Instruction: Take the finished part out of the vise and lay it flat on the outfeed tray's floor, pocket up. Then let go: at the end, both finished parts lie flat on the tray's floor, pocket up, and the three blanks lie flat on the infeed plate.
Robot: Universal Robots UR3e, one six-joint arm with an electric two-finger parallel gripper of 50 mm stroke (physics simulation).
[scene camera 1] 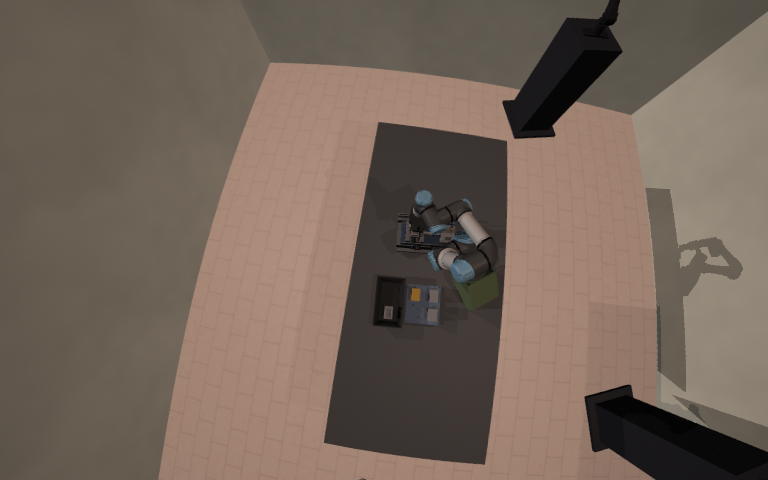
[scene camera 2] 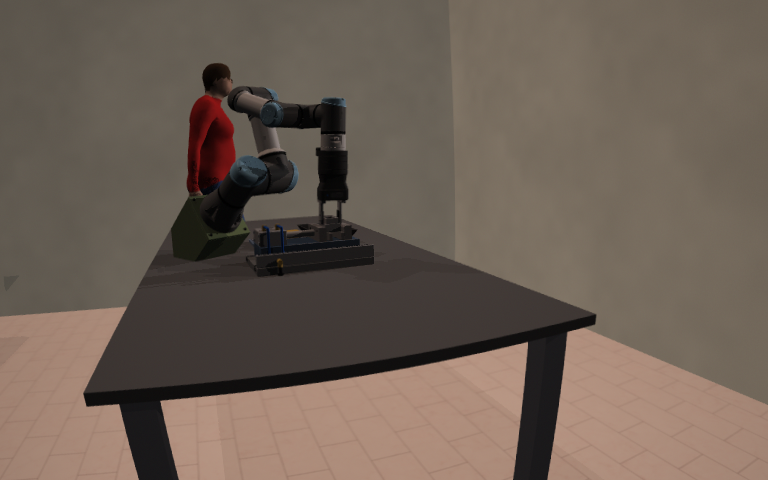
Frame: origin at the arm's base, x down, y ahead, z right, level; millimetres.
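Seen in the pictures: gripper, fingertip midpoint: [scene camera 2: 330, 223]; arm's base, link origin: [scene camera 2: 219, 214].
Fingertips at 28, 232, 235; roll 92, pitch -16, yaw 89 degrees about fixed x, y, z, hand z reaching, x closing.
Offsets run from my fingertips to a thing's middle, as dx, dy, dz. "*": to the spot under its first point. Level surfaces: height alone.
The vise @[+49, -66, -15] [scene camera 1: 403, 233] [scene camera 2: 317, 259] stands on the table under the arm. My gripper [scene camera 1: 415, 232] [scene camera 2: 330, 219] points straight down at its jaws and is shut on the finished part, which sits low between the fingers at the vise; the part is too small and hidden to show its pocket. The black outfeed tray @[* +58, +231, -310] [scene camera 1: 375, 300] holds one grey finished part @[+69, +176, -375] [scene camera 1: 387, 312] near its lower end; its pocket side is too small to judge. Beside it, the blue-grey infeed plate @[+95, +2, -359] [scene camera 1: 417, 318] bears an orange blank @[+73, +35, -307] [scene camera 1: 415, 294], a grey blank @[+73, -52, -325] [scene camera 1: 433, 294] and another grey blank @[+73, -34, -414] [scene camera 1: 432, 314].
The arm stands on a green block [scene camera 1: 480, 292] [scene camera 2: 192, 237], close to the infeed plate. Blue clamps @[* +22, -164, +6] [scene camera 2: 274, 239] rise at the left end of the vise in scene camera 2. A person in red [scene camera 2: 212, 135] stands behind the green block. The dark table @[dx +99] [scene camera 1: 413, 384] [scene camera 2: 339, 316] carries everything.
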